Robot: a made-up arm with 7 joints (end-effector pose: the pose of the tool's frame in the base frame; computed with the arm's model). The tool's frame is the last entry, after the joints.
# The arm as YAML. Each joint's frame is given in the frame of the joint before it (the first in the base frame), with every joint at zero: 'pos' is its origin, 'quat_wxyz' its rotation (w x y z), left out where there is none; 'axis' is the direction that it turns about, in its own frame. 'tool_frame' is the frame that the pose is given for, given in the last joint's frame.
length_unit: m
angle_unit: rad
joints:
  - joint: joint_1
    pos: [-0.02, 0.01, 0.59]
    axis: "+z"
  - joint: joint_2
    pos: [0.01, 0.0, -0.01]
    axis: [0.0, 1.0, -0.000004]
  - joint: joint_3
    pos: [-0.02, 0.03, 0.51]
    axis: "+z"
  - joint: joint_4
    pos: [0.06, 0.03, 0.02]
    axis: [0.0, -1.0, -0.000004]
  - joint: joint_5
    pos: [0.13, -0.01, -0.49]
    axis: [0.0, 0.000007, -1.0]
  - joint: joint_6
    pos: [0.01, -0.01, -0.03]
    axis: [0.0, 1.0, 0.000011]
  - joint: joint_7
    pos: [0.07, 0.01, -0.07]
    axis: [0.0, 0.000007, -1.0]
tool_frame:
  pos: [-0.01, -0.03, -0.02]
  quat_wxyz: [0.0, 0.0, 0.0, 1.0]
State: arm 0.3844 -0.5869 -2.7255 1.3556 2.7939 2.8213 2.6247
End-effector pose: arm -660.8 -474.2 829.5 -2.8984 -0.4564 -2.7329
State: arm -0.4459 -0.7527 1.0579 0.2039 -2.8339 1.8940 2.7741
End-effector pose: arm 252.1 259.9 738.4 2.5492 0.2344 -0.3509
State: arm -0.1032 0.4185 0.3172 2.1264 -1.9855 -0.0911 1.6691
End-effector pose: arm 808.1 184.9 1243.7 2.1461 1.3335 -0.7519
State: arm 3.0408 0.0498 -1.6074 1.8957 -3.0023 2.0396 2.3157
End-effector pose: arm 29.5 466.5 1489.1 -2.4482 -0.4363 0.4578
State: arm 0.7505 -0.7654 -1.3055 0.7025 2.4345 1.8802 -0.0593
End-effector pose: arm 318.2 -328.8 900.5 3.0332 -0.1474 3.0292
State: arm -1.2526 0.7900 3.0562 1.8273 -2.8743 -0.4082 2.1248
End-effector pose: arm 60.4 -36.6 1531.8 2.3999 0.6044 0.8991
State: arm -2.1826 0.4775 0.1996 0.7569 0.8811 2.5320 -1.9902
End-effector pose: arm -87.1 -493.2 577.0 -2.5645 0.5365 1.4663
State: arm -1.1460 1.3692 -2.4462 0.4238 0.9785 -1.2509 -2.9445
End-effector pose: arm -162.0 -184.9 1021.5 2.8176 -0.1189 -0.5948
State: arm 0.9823 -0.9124 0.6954 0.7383 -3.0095 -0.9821 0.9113
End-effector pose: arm -269.9 258.7 900.5 0.1714 -0.6412 0.5909
